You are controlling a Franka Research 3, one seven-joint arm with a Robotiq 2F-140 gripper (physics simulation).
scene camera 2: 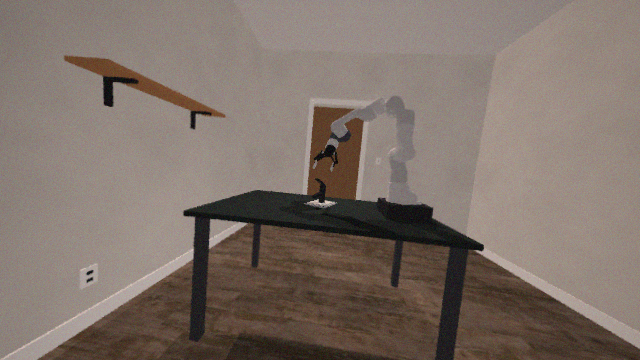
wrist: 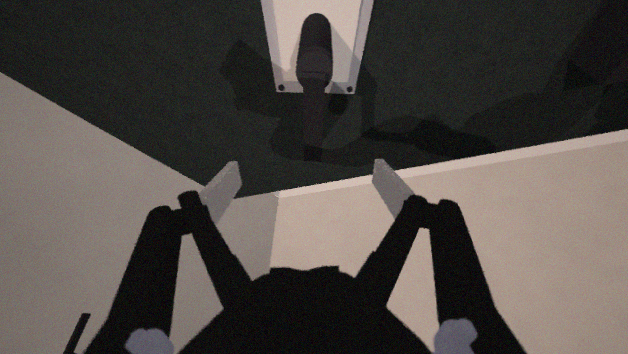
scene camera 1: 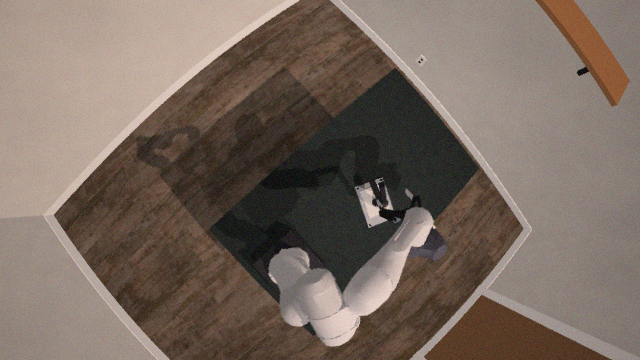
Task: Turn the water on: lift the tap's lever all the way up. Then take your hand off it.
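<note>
A dark tap stands upright on a white base plate. Its lever slants upward from the top of the tap in scene camera 2, with its free end raised well above the spout. In the wrist view it runs down the picture towards the fingers. My gripper is wide open and empty. It hangs above the tap, with a gap between its fingertips and the lever. In scene camera 1 the arm partly hides the gripper.
The base plate rests on a dark table. The arm's base stands on the same table, to the right in scene camera 2. A wooden shelf hangs on the wall. A brown door is behind the arm.
</note>
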